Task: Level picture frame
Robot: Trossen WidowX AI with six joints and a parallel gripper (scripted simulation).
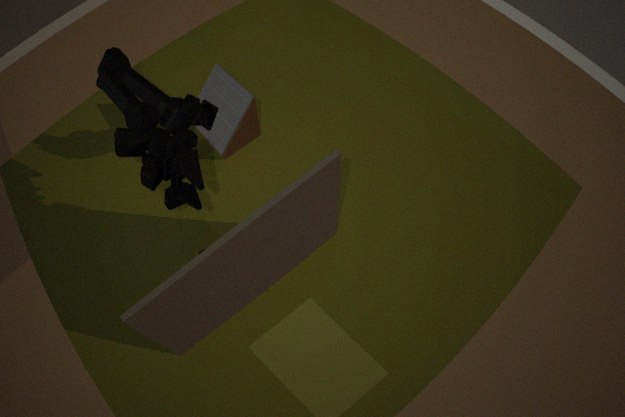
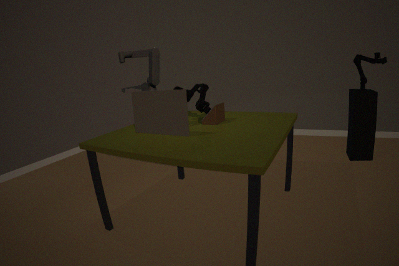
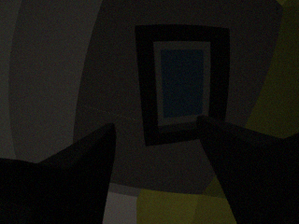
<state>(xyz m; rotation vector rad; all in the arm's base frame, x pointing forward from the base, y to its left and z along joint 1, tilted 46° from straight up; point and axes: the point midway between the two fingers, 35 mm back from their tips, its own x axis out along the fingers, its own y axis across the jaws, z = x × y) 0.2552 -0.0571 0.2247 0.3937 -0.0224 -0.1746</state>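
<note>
Now: the dark picture frame 120 mm ahead of my gripper tip, 50 mm below it and 30 mm to the right of it. Also, from my gripper tip: upright board 140 mm ahead, 60 mm below, 30 mm to the right.
</note>
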